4 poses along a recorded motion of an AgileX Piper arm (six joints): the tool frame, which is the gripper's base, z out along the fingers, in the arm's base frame.
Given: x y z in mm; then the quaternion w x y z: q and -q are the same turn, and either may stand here.
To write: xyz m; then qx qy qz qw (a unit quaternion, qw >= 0). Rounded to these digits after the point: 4 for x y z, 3 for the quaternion.
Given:
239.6 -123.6 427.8 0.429 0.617 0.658 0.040
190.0 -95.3 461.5 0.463 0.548 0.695 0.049
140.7 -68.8 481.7 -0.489 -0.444 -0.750 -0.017
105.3 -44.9 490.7 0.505 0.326 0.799 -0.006
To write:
0.2396 -0.1236 0.4278 0.617 0.658 0.040 0.429
0.1900 -0.0953 0.4615 0.548 0.695 0.049 0.463
0.1407 -0.0688 0.4817 0.444 0.750 0.017 0.489
0.1053 -0.0449 0.4907 0.326 0.799 -0.006 0.505

